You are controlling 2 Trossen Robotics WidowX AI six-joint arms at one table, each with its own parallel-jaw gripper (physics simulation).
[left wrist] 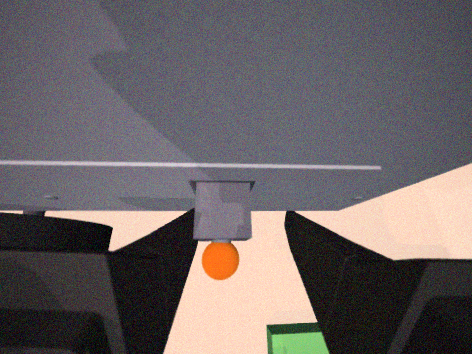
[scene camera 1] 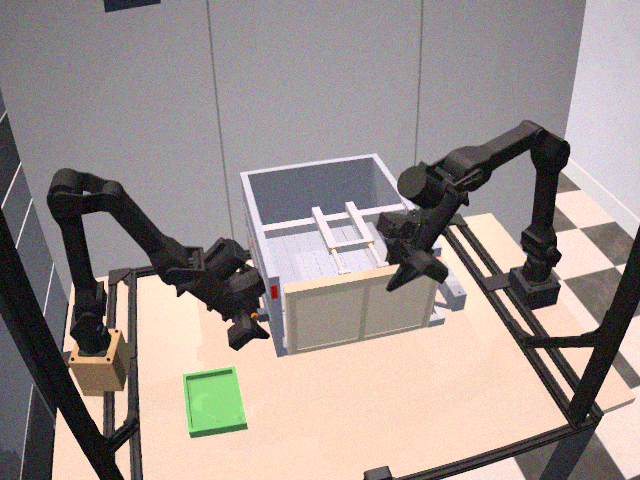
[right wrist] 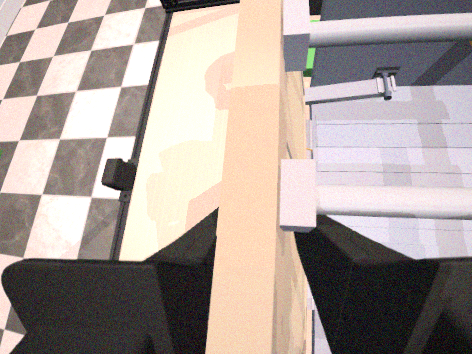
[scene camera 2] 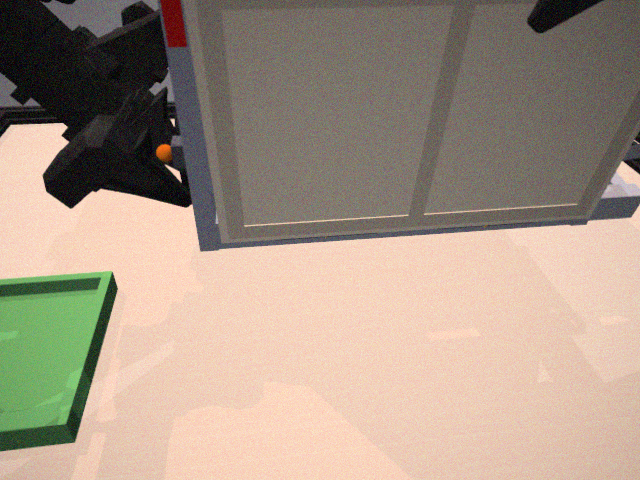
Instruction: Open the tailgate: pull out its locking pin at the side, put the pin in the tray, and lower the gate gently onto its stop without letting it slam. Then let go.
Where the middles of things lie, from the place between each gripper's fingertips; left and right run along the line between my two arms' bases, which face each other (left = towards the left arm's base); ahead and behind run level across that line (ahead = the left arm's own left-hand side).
The locking pin (left wrist: 220,260) lies 190 mm to the left of my right hand, 130 mm below it and 130 mm ahead of it. Also, from my right hand: grey truck bed (scene camera 1: 295,215) (250 mm ahead, 100 mm below, 30 mm to the left).
Right now the locking pin is 30 mm above my left hand, 10 mm to the right of it and 10 mm ahead of it. The rest, counted from my left hand: grey truck bed 170 mm to the right, 130 mm ahead, 60 mm above.
